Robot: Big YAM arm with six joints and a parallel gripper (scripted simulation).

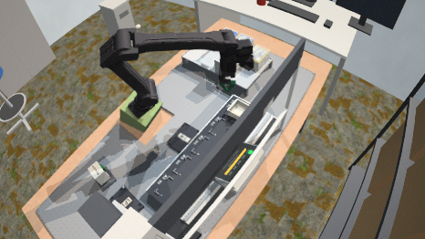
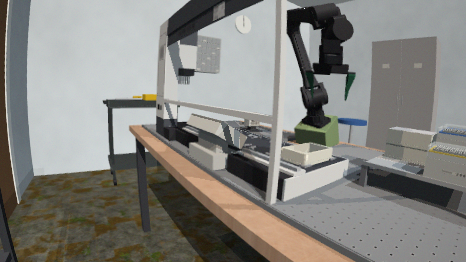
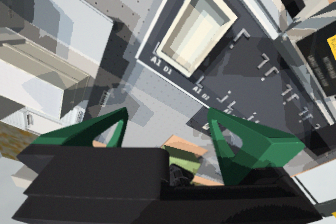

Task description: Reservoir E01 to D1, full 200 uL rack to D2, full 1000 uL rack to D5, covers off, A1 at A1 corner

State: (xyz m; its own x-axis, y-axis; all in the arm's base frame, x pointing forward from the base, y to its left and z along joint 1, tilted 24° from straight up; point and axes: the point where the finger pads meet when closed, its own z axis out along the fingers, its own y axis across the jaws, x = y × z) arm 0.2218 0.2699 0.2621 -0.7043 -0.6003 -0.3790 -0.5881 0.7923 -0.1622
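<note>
My hand is 32 cm to the right of the blue tip rack, 17 cm past it and 9 cm above it. Round my hand: shelf label (22 cm below, 21 cm behind, 9 cm to the left); white sealed block (20 cm to the left, 17 cm behind, 10 cm below); frame post (26 cm ahead, 9 cm to the left, 1 cm above).
</note>
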